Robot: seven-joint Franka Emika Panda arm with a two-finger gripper.
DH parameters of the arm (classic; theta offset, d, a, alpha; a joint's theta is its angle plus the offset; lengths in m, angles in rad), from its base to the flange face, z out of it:
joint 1: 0 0.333 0 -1.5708
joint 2: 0 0 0 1.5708
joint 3: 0 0.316 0.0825 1.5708
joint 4: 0 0 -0.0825 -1.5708
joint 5: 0 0.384 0 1.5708
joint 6: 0 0 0.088 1.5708
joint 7: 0 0.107 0 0
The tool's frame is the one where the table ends.
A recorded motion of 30 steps. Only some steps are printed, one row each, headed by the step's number.
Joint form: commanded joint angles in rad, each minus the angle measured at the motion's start. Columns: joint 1, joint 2, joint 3, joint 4, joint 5, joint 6, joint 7.
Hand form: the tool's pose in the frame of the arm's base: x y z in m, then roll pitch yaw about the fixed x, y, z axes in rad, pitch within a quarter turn. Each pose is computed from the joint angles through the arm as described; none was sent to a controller.
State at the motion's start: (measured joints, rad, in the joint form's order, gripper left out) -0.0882 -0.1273 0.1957 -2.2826 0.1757 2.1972 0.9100
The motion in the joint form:
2: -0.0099 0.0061 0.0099 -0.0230 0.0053 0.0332 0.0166
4: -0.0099 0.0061 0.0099 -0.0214 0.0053 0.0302 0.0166
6: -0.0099 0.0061 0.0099 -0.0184 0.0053 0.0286 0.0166
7: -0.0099 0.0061 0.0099 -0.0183 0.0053 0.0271 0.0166
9: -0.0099 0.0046 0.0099 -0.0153 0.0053 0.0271 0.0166
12: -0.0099 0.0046 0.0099 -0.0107 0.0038 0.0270 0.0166
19: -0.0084 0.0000 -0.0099 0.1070 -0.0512 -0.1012 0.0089
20: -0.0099 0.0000 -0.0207 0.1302 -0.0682 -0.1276 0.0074
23: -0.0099 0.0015 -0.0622 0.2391 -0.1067 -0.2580 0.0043
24: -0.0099 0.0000 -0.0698 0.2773 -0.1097 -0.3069 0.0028
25: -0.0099 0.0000 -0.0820 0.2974 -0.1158 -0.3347 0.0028
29: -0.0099 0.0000 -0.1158 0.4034 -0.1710 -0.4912 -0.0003
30: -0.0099 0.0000 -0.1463 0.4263 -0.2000 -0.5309 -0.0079
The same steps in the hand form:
2: 0.4949 0.0599 0.3991 -3.0371 0.0753 -0.9240
4: 0.4950 0.0600 0.3996 -3.0381 0.0762 -0.9237
6: 0.4956 0.0601 0.4008 -3.0368 0.0757 -0.9233
7: 0.4954 0.0601 0.4007 -3.0379 0.0765 -0.9232
9: 0.4961 0.0602 0.4028 -3.0342 0.0739 -0.9228
12: 0.4972 0.0604 0.4049 -3.0310 0.0706 -0.9216
19: 0.5114 0.0538 0.4501 -3.0541 0.0427 -0.8888
20: 0.5139 0.0473 0.4587 -3.0636 0.0340 -0.8895
23: 0.5213 0.0254 0.4983 -3.0963 0.0259 -0.9034
24: 0.5218 0.0217 0.5131 -3.1042 0.0304 -0.9057
25: 0.5219 0.0150 0.5203 -3.1125 0.0319 -0.9147
29: 0.5173 -0.0070 0.5578 3.1017 0.0241 -0.9300
30: 0.5144 -0.0262 0.5655 3.0735 0.0152 -0.9488

